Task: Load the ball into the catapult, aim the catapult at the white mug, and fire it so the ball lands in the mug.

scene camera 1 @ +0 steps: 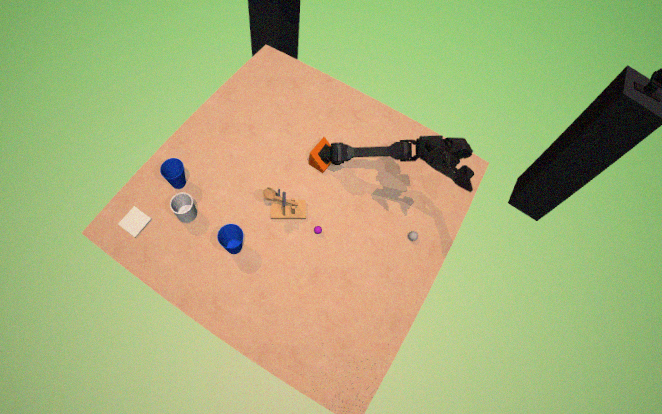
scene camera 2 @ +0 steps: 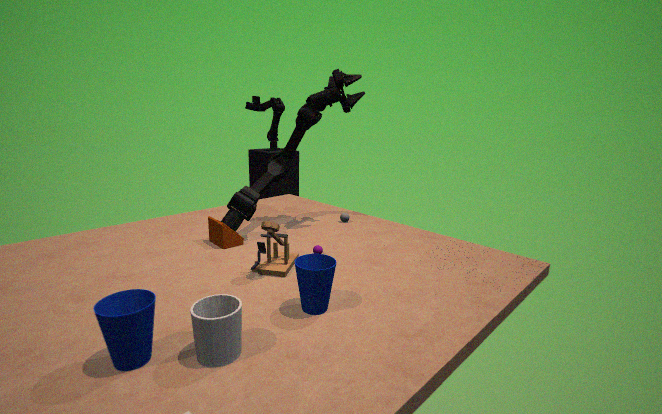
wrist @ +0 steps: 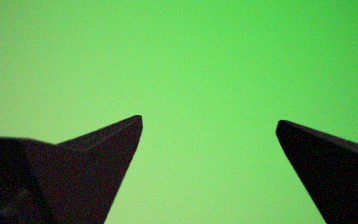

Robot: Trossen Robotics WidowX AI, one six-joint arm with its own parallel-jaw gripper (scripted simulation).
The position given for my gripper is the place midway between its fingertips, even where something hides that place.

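Gripper open, holding nothing; my gripper [scene camera 1: 463, 185] is visible also in scene camera 2 [scene camera 2: 363, 84] and in the wrist view [wrist: 208, 124]. A blue cup [scene camera 2: 126, 318] is present, as is another blue cup [scene camera 2: 315, 272].
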